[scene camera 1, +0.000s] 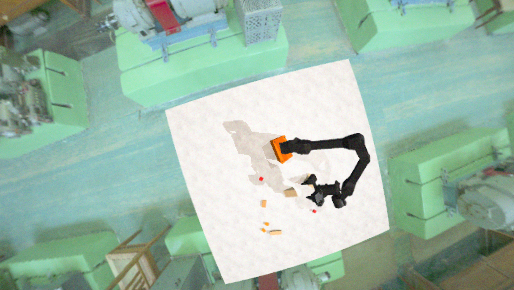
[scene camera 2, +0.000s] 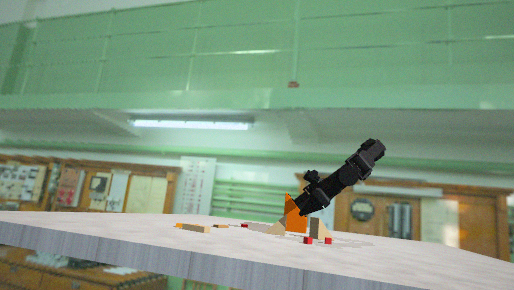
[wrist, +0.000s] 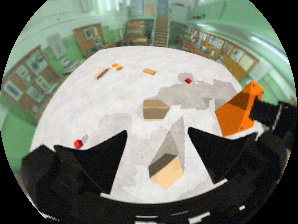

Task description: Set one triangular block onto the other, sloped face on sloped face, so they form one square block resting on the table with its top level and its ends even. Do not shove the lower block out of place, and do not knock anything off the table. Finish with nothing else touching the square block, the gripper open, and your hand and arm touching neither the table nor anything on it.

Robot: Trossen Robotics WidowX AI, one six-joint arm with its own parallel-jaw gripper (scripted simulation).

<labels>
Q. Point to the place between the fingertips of my gripper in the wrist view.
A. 158, 132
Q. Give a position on a block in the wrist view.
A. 165, 171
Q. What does my gripper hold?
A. Nothing.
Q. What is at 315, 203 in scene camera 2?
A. My gripper.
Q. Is my gripper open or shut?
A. Open.
</labels>
